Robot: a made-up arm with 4 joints. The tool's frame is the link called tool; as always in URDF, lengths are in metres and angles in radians.
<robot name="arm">
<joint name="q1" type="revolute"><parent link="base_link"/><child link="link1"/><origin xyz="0 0 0.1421" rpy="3.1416 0 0"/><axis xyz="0 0 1"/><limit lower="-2.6" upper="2.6"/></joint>
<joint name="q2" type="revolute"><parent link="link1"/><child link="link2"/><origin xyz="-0.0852 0.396 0.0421" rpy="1.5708 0 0"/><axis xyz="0 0 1"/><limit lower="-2.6" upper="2.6"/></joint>
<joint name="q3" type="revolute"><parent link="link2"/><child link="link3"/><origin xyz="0.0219 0.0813 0.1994" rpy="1.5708 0 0"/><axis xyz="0 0 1"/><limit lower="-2.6" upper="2.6"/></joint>
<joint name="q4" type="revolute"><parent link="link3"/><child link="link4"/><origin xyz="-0.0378 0.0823 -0.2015" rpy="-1.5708 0 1.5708"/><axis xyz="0 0 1"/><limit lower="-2.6" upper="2.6"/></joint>
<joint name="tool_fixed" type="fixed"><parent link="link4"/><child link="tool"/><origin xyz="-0.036 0.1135 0.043" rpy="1.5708 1.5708 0"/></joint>
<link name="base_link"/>
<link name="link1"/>
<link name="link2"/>
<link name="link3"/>
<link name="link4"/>
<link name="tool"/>
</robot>
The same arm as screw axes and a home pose.
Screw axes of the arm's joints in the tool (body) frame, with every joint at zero. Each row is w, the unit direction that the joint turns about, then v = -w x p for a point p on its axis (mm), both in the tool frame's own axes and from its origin. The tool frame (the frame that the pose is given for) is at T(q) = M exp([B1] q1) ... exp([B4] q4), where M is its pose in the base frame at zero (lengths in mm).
B1: w -0.000004 -0.000018 -1 v -150.3 144.1 0
B2: w 0 1 -0.000018 v -396.3 0 58.9
B3: w 0.000004 0.000018 1 v -46.3 -80.8 0
B4: w -1 0 0.000004 v 0 -113.5 36
M: xyz -144.1 -150.3 -296.3 (mm) quaternion w x y z 1 0.000009 -0.000002 0
Joint limits (deg, base to tool): -148.97..148.97 -148.97..148.97 -148.97..148.97 -148.97..148.97

